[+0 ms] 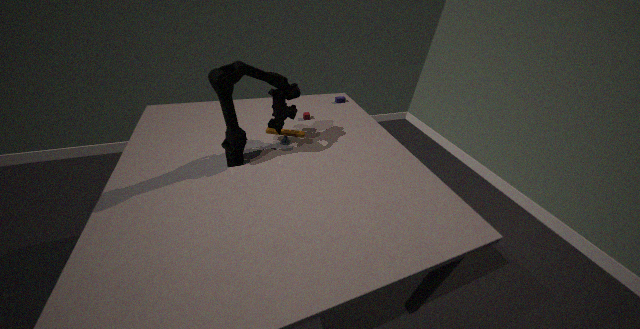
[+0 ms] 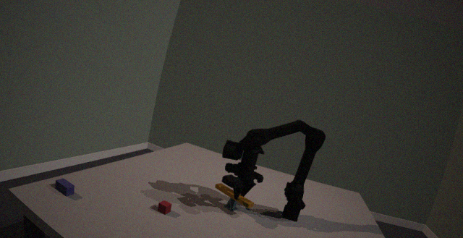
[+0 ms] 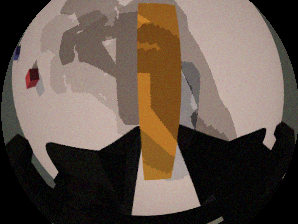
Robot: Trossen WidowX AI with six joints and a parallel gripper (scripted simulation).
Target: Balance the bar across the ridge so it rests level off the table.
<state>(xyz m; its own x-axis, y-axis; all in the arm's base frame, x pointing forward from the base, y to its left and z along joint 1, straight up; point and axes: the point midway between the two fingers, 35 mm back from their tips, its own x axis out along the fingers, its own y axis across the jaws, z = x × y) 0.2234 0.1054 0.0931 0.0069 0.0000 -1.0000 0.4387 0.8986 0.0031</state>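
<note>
Now: gripper tip 2 cm short of the orange bar and 1 cm to the left of it. From my gripper tip the other things lie so: blue block: 52 cm ahead, 39 cm to the left, 4 cm below; red cube: 21 cm ahead, 21 cm to the left, 4 cm below.
</note>
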